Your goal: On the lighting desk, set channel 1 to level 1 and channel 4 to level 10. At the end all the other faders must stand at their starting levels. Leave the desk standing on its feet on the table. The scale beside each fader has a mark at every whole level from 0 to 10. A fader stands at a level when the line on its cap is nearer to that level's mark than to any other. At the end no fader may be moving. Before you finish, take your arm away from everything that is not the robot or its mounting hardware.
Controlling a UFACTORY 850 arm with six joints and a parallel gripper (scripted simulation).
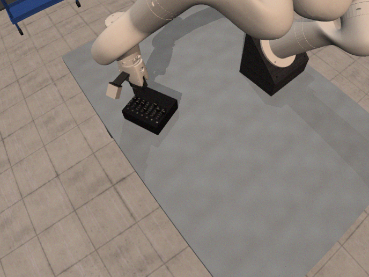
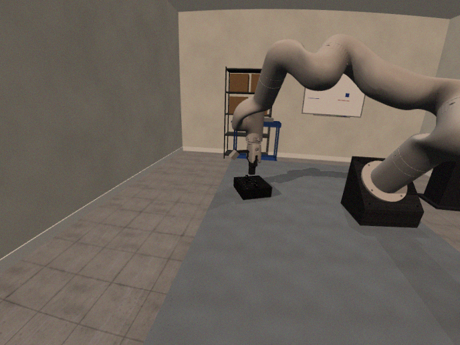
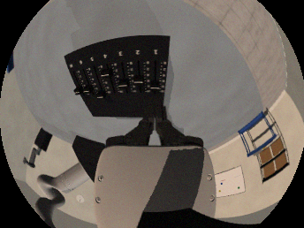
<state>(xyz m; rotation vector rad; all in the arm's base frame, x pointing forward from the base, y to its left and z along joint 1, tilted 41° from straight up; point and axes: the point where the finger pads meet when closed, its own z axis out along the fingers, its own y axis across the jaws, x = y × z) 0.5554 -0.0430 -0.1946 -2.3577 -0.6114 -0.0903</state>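
Right now my hand is 10 mm short of the fader cap, 80 mm to the right of it and 30 mm above it.
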